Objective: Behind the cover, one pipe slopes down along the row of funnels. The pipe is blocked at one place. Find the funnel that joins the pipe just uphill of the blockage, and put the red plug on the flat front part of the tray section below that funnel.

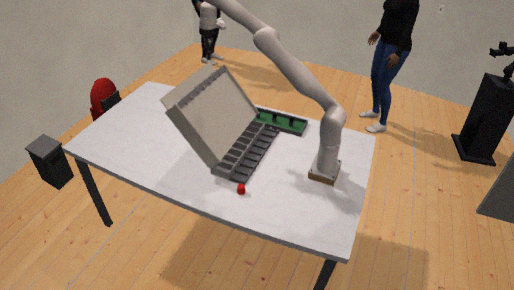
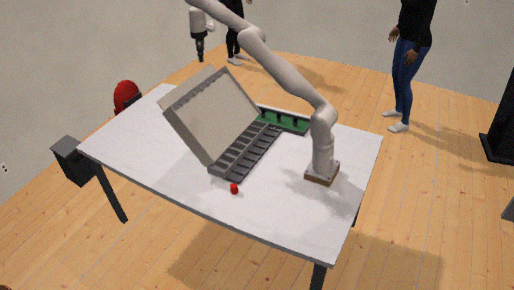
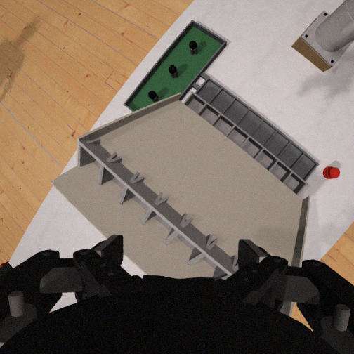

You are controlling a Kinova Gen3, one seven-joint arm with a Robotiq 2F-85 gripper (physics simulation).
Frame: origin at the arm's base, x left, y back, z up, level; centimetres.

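Seen in the pictures: gripper, between the fingertips: (image 1: 207, 55) (image 2: 201, 57); arm's base, origin of its link: (image 1: 325, 166) (image 2: 322, 166).
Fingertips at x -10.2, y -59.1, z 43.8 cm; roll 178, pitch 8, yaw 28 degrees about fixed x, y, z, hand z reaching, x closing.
Note:
Pixels of each thing's middle, then the offset from my fingertips to it. "pt": a spot on its surface instead. Level surfaces: height alone.
- red plug, middle of its body: (image 1: 241, 189) (image 2: 234, 188) dx +30.5, dy +24.0, dz -47.3 cm
- dark grey tray, a spot on its surface: (image 1: 256, 154) (image 2: 255, 154) pt dx +4.7, dy +24.9, dz -48.5 cm
- beige cover, middle of its body: (image 1: 221, 113) (image 2: 219, 113) dx +1.0, dy +6.2, dz -29.8 cm
- green tray, a spot on its surface: (image 2: 274, 118) (image 1: 269, 118) pt dx -29.0, dy +24.6, dz -49.0 cm
- table, height of its surface: dz -49.3 cm
The red plug (image 1: 241, 189) (image 2: 234, 188) (image 3: 331, 172) stands on the table, just off the near end of the dark grey tray (image 1: 256, 154) (image 2: 255, 151) (image 3: 257, 126). The tray has a row of flat front sections and a row of compartments behind. The beige cover (image 1: 215, 115) (image 2: 210, 115) (image 3: 200, 155) rises tilted behind it. Small V-shaped pieces, apparently the funnels (image 3: 160, 198), line its top strip. The pipe and its blockage are hidden. My gripper (image 2: 201, 59) (image 3: 180, 250) is open and empty, high above the cover's top side, far from the plug.
A green tray (image 1: 267, 119) (image 2: 274, 118) (image 3: 162, 80) with three black pegs adjoins the tray's far end. The arm's base (image 1: 324, 172) (image 2: 321, 173) (image 3: 310, 50) stands on the table (image 1: 300, 220) (image 2: 295, 225). A flat beige panel (image 3: 100, 210) lies behind the cover's top strip. People stand beyond the table.

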